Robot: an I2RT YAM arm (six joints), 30 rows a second.
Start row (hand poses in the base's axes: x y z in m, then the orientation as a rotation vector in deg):
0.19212 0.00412 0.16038 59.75 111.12 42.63
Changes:
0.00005 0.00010 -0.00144 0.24 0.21 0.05
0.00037 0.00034 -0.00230 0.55 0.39 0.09
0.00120 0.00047 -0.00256 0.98 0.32 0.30
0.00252 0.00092 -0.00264 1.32 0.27 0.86
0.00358 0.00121 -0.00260 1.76 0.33 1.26
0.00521 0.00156 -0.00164 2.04 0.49 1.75
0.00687 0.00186 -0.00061 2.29 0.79 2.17
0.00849 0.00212 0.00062 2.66 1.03 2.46
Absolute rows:
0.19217 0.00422 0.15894 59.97 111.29 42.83
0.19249 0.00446 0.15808 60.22 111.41 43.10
0.19332 0.00459 0.15782 60.25 111.40 43.69
0.19464 0.00504 0.15774 59.92 111.66 44.38
0.19570 0.00533 0.15778 59.86 111.89 45.04
0.19733 0.00568 0.15874 59.67 112.28 45.54
0.19899 0.00598 0.15977 59.60 112.76 45.93
0.20061 0.00624 0.16100 59.69 113.08 46.38

